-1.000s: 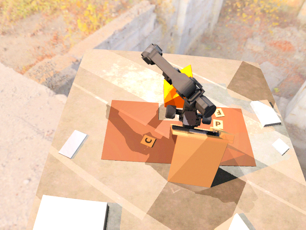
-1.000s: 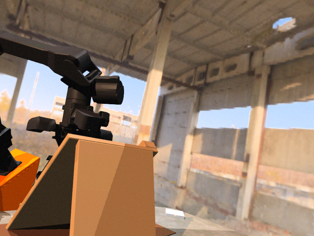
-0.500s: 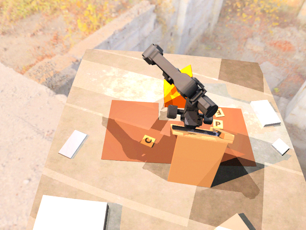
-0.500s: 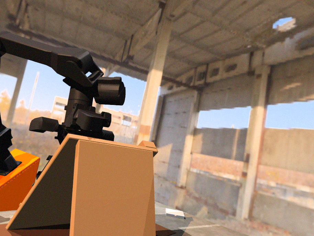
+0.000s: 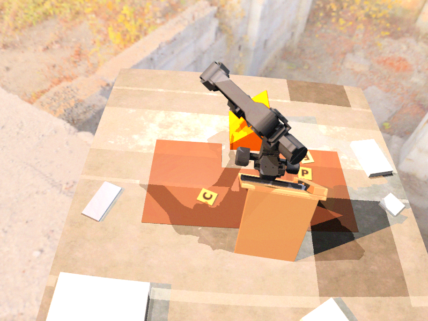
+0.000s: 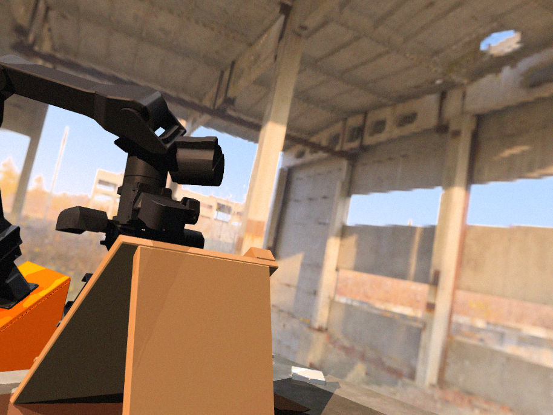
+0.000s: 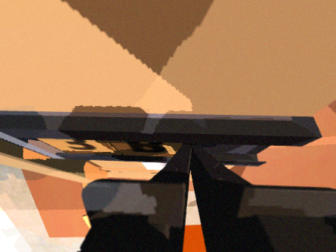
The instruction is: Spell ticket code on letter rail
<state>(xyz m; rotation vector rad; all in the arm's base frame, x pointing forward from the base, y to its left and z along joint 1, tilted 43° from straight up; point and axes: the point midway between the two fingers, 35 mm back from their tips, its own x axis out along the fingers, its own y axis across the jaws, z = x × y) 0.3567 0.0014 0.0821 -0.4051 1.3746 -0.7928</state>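
The white ticket is 5 cm behind my gripper tip, 3 cm to the left of it and 7 cm below it. From my gripper tip the other things lie so: orange mat: 15 cm behind, 3 cm to the left, 18 cm below; then grey slab: 8 cm behind, 53 cm to the right, 18 cm below.
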